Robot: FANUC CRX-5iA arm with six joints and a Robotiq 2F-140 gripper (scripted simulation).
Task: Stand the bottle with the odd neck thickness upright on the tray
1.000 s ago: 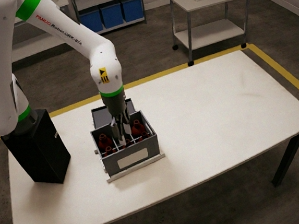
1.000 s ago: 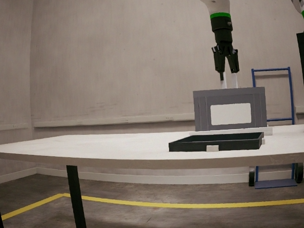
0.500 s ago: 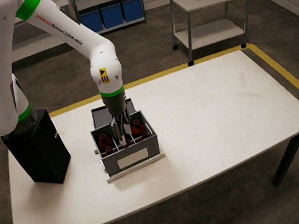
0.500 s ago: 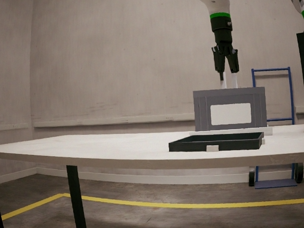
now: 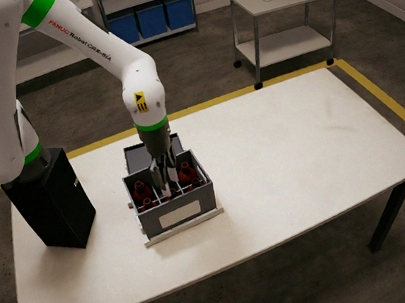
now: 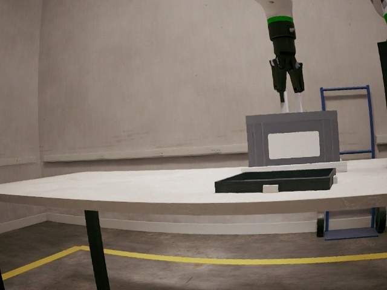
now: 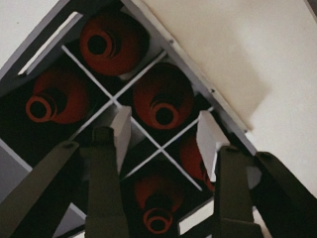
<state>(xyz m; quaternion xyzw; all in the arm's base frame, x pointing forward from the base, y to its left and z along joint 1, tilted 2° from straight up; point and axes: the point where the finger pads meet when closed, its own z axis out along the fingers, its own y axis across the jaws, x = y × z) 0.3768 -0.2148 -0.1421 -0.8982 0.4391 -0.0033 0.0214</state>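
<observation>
The crate is 5 cm to the left of my hand and 13 cm below it. The rest, counted from my hand: dark tray 6 cm ahead, 33 cm to the left, 20 cm below; then bottle 8 cm behind, 10 cm to the left, 13 cm below.
</observation>
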